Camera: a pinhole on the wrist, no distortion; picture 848 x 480 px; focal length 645.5 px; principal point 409.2 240.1 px. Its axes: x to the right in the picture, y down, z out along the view. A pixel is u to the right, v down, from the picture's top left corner.
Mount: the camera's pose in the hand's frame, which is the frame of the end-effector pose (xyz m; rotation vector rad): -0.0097 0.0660 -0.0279 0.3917 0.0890 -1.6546
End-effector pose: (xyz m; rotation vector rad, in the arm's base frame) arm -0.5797 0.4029 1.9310 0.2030 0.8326 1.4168
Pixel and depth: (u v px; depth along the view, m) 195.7 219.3 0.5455
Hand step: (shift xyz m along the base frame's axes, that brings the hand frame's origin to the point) 0.2717 0.0866 0.4770
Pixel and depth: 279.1 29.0 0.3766
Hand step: 0.1784 -0.0627 0.3369
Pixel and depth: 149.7 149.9 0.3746
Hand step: 0.1445 0.0294 0.3681
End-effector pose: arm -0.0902 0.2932 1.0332 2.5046 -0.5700 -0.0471
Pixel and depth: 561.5 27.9 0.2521
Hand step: -0.1392 0.0066 -0.1884
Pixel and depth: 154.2 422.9 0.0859
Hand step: -0.0384 -0.0875 -0.0186
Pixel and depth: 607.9 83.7 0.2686
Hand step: -0.1184 0.0174 -0.2124
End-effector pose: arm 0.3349 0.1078 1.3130 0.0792 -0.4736 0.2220
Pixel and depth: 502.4 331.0 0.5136
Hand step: -0.2008 -0.2215 0.3674
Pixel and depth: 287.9 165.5 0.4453
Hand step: -0.3101 -0.0551 0.2949
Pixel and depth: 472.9 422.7 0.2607
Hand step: -0.0813 -0.0677 0.1989
